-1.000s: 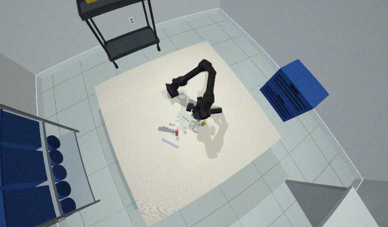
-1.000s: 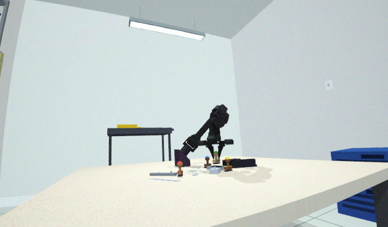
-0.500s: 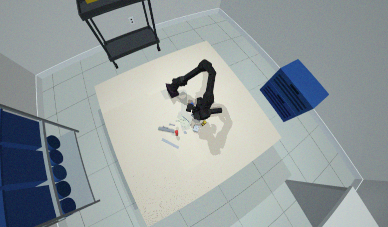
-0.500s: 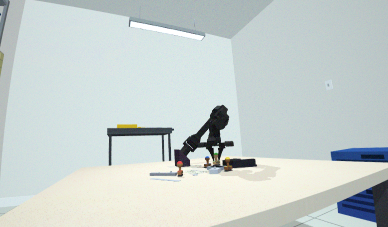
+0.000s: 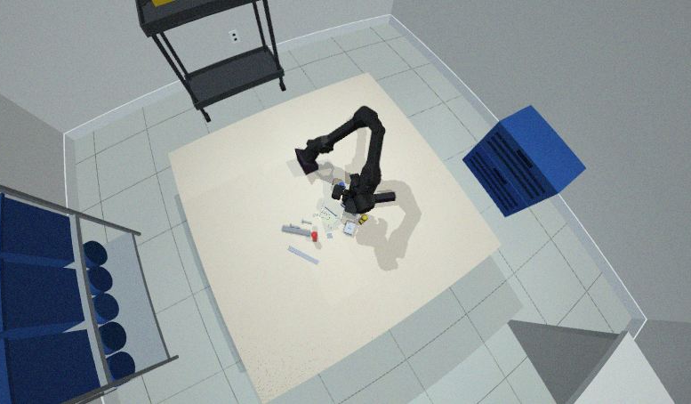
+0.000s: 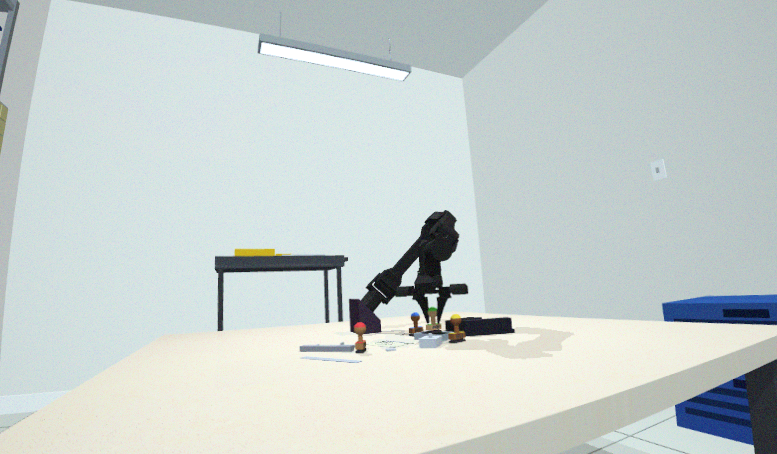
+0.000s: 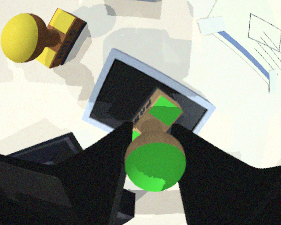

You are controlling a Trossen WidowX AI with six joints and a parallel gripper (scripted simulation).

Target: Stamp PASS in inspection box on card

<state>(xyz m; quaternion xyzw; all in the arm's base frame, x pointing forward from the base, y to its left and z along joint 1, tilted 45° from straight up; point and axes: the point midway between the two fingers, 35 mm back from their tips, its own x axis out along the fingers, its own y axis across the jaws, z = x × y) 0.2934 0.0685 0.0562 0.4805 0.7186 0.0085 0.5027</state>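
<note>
My gripper tip is 3 cm above the ink pad. The rest, counted from my gripper tip: blue-knobbed stamp 10 cm behind, 2 cm below; small grey block 9 cm ahead, 6 cm to the right, 2 cm below; yellow-knobbed stamp 9 cm ahead, 1 cm to the left, 2 cm below.
</note>
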